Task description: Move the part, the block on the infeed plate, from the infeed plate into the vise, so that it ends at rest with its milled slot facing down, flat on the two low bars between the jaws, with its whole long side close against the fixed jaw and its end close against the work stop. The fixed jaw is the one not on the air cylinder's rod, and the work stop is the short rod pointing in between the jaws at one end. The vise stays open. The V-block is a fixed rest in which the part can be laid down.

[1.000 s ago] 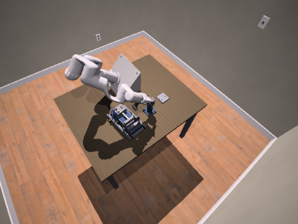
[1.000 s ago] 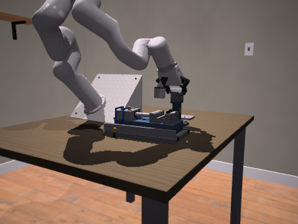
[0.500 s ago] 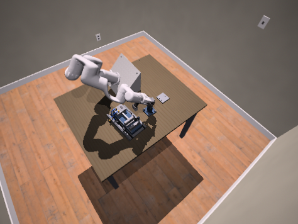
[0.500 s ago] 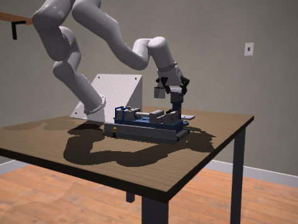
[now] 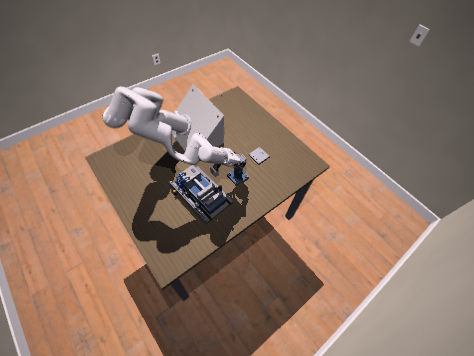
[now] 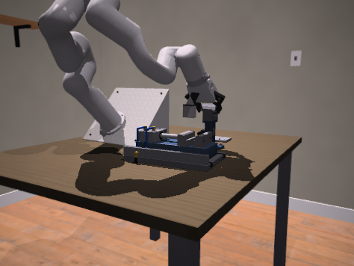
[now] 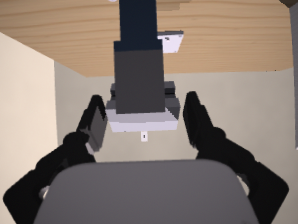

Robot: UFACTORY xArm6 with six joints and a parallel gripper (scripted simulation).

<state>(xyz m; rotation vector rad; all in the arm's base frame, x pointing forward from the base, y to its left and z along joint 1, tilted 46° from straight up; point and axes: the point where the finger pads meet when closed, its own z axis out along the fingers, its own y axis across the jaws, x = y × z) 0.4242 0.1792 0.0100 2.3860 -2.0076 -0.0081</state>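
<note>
My gripper is now 10 mm above the part. The rest, counted from my hand: moving jaw: 210 mm to the right, 80 mm below, 50 mm ahead; cylinder rod: 220 mm to the right, 80 mm below, 10 mm behind; work stop: 160 mm to the right, 70 mm below, 70 mm ahead.
</note>
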